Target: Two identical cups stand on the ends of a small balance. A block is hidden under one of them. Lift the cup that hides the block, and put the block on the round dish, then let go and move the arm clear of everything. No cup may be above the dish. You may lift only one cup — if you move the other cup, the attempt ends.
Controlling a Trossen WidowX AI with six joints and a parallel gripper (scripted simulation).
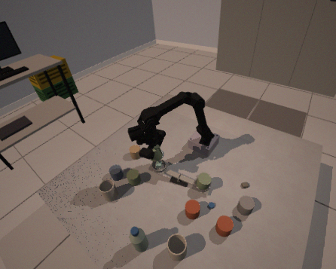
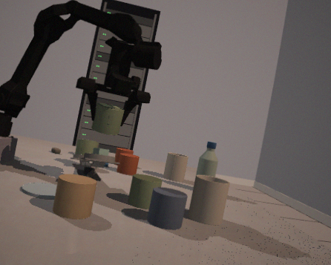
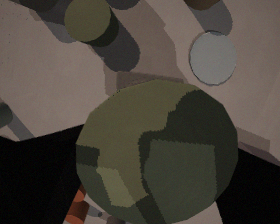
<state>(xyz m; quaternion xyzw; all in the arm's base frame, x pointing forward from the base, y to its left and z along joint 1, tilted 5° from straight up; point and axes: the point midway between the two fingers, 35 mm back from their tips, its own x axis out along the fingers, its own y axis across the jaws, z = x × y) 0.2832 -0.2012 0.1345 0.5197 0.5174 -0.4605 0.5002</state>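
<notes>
The pale green block is 10 mm to the left of my gripper tip and 80 mm below it. Also, from my gripper tip: small balance (140 mm to the left, 130 mm below); pale round dish (120 mm behind, 90 mm to the right, 170 mm below); tan cup (80 mm behind, 190 mm to the right, 130 mm below).
</notes>
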